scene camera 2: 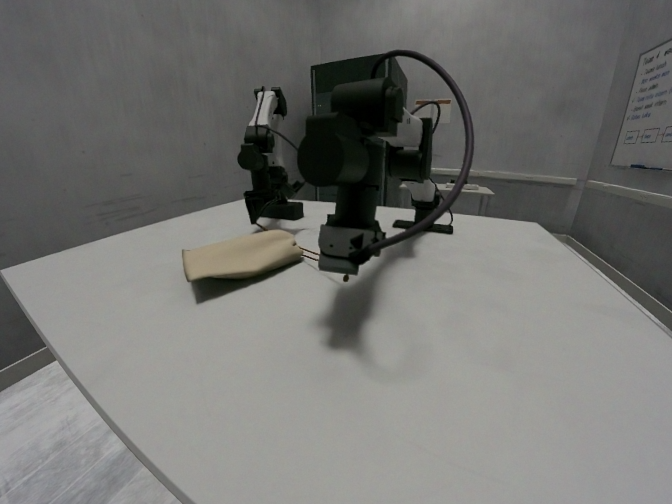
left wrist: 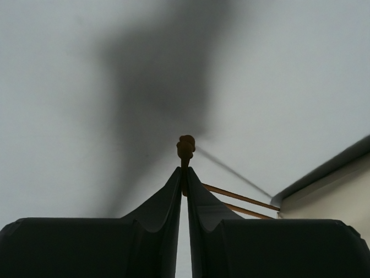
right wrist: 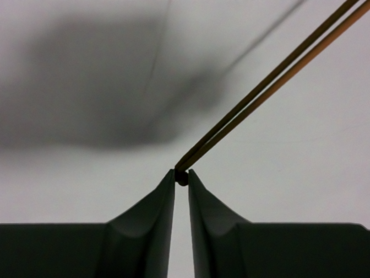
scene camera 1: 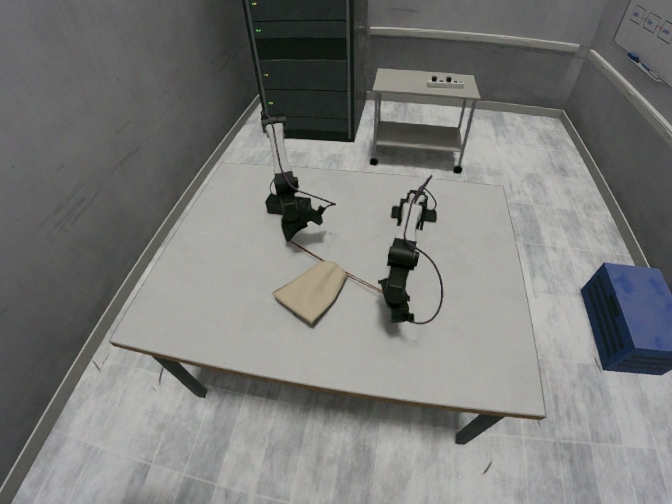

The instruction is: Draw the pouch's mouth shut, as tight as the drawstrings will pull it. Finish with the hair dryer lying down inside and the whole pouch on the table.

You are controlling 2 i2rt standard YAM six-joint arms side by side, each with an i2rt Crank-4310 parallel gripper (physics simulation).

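The beige pouch [scene camera 1: 312, 292] [scene camera 2: 238, 257] [left wrist: 345, 200] lies at the table's middle, its mouth end gathered narrower than its wide closed end. A shadow shows under the wide end; I cannot tell if all of it touches the table. My left gripper [scene camera 2: 345, 273] [left wrist: 184, 170] is shut on the knotted end of one brown drawstring [scene camera 1: 363, 283] [scene camera 2: 309, 253] [left wrist: 240, 196]. My right gripper [scene camera 1: 289, 239] [scene camera 2: 254, 221] [right wrist: 181, 172] is shut on the other drawstring's end [scene camera 1: 307, 250] [right wrist: 270, 82]. Both drawstrings run straight from the mouth, in opposite directions. The hair dryer does not show.
Both arms stand on the grey table [scene camera 1: 217, 325] [scene camera 2: 434, 434]. Behind it are a dark server rack [scene camera 1: 350, 70] and a cart [scene camera 1: 396, 81] bearing a power strip [scene camera 1: 446, 84]. A blue crate [scene camera 1: 640, 309] stands on the floor at the right in scene camera 1.
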